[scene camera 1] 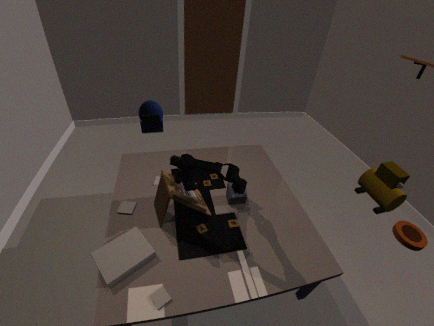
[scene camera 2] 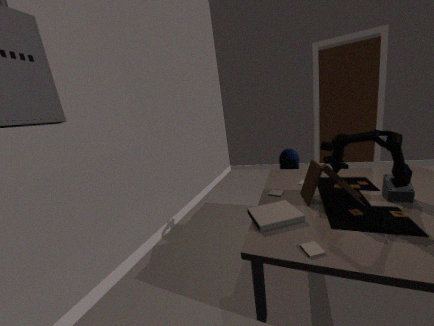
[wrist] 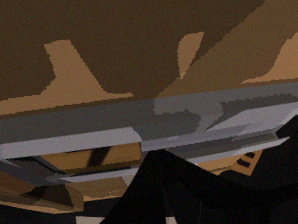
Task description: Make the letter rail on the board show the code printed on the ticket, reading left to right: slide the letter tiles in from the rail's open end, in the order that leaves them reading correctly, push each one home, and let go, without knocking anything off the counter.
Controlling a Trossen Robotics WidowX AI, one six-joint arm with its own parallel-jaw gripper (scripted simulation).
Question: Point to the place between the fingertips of my gripper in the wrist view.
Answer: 156, 157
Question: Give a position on a flat grey box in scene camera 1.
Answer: At 116, 259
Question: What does my gripper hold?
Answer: Nothing.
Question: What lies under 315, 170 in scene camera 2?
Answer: A brown board.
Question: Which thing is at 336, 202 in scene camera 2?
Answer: A black mat.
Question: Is my gripper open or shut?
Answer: Shut.
